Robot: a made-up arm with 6 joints.
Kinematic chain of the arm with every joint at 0, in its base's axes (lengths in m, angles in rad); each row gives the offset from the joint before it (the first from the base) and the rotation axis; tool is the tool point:
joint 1: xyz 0 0 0.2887 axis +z
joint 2: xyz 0 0 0 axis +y
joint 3: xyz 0 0 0.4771 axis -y
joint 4: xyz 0 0 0 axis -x
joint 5: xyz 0.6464 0 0 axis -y
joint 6: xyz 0 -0.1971 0 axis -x
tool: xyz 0 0 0
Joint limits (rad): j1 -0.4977..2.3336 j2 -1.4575..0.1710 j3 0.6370..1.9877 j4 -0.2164..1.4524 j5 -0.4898..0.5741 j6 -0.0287..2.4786
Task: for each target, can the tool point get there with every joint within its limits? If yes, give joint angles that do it. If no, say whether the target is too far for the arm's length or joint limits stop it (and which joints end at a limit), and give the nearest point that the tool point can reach.
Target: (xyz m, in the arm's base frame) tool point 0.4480 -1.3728 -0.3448
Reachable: no: too far | nearest point 0.3204 -0.9817 -0.0374 | short by 0.514 m
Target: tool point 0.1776 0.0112 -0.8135
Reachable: no: joint limits stop it (at a limit: joint 1, joint 2, joint 3, joint 4) | nearest point 0.7301 -0.7302 -0.0374 | short by 1.207 m
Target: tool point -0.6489 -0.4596 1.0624
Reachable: yes | joints 0.3663 -1.0614 1.0692 0.0641 0.0120 1.4711
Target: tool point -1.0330 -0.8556 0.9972
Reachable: no: too far | nearest point -0.7850 -0.6502 0.8271 | short by 0.364 m
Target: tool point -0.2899 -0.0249 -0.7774
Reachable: no: joint limits stop it (at a limit: joint 2, joint 3, joint 4) | nearest point -1.0288 -0.0884 -0.0374 | short by 1.048 m
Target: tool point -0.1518 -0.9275 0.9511
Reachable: yes | joints 1.3413 -1.0237 1.1736 1.2445 -0.2384 0.1968
